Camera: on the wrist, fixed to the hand. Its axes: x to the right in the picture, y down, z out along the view.
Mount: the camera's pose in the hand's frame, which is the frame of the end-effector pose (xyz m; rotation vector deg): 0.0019 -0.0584 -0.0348 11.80 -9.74 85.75
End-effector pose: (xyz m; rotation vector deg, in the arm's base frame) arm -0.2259 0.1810 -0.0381 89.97 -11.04 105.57
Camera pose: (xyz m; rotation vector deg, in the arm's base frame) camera -0.2199 0.2437 -0.0638 -72.71 64.97 -108.79
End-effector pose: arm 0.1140 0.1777 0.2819 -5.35 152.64 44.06
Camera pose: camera 0.1103 0.1098 0.2792 116.08 127.37 41.82
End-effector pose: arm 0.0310 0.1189 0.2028 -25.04 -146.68 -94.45
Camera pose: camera 0.0099 0.0654 0.1665 -105.38 -83.52 -41.44
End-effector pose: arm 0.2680 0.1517 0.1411 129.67 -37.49 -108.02
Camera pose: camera 0.3161 0.1973 0.1256 51.68 -106.39 -65.40
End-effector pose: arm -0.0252 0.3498 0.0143 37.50 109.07 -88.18
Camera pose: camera -0.0724 0.3718 0.0580 84.63 35.94 -39.56
